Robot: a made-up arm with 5 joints.
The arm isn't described. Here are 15 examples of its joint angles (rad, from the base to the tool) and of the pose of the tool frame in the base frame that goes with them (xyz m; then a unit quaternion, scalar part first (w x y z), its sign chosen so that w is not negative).
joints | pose
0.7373 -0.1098 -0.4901 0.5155 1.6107 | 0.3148 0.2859 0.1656 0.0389 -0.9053 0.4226 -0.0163
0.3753 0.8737 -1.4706 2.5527 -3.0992 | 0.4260 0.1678 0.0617 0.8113 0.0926 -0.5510 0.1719
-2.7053 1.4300 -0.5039 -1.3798 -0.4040 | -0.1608 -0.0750 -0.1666 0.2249 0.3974 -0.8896 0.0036
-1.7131 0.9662 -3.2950 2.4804 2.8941 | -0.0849 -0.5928 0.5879 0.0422 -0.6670 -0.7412 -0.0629
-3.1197 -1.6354 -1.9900 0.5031 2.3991 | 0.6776 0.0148 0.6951 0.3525 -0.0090 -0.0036 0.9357
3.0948 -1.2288 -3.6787 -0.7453 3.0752 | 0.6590 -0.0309 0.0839 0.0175 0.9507 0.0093 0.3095
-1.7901 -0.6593 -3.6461 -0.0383 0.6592 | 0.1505 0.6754 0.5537 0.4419 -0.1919 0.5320 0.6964
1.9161 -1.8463 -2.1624 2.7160 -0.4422 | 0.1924 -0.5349 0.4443 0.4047 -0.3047 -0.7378 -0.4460
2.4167 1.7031 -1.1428 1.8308 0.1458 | -0.0255 0.0226 -0.2490 0.8917 0.1546 0.3323 -0.2656
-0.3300 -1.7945 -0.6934 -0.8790 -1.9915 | -0.2428 0.0832 0.6814 0.9113 -0.0758 -0.0830 0.3961
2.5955 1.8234 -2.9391 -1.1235 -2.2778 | -0.6279 0.3816 0.1254 0.1424 0.3321 -0.2826 -0.8886
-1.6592 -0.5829 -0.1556 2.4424 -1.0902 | -0.0087 -0.0986 0.2168 0.7381 -0.6320 0.1848 0.1466
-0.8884 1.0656 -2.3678 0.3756 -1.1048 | 0.5457 -0.6715 0.3126 0.3752 0.8894 0.0966 0.2427
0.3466 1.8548 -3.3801 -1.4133 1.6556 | 0.6035 0.2180 0.2760 0.8377 -0.0804 0.0617 -0.5366
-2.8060 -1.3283 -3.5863 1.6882 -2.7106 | 0.7292 0.2543 0.2902 0.3736 -0.0423 0.0020 -0.9266
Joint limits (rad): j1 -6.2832..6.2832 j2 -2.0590..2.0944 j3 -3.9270..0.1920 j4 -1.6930..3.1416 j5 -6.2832..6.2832
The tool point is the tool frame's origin. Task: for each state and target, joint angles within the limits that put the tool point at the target. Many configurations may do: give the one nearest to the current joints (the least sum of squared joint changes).
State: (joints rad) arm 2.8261 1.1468 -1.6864 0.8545 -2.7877
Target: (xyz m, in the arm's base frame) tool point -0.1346 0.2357 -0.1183
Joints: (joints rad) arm 2.0897 0.8258 -0.8010 1.3207 -2.7877
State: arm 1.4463 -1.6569 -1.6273 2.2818 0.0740
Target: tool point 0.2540 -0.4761 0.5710
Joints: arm 2.0609 -1.8259 -1.9512 2.1382 0.0740
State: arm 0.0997 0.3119 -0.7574 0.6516 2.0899
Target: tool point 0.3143 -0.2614 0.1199
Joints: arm -0.6938 -0.0002 -0.5411 0.7623 2.0899
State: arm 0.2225 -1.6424 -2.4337 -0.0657 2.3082
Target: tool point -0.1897 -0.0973 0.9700
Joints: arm 0.4739 -1.1087 -1.6301 0.0496 2.3082
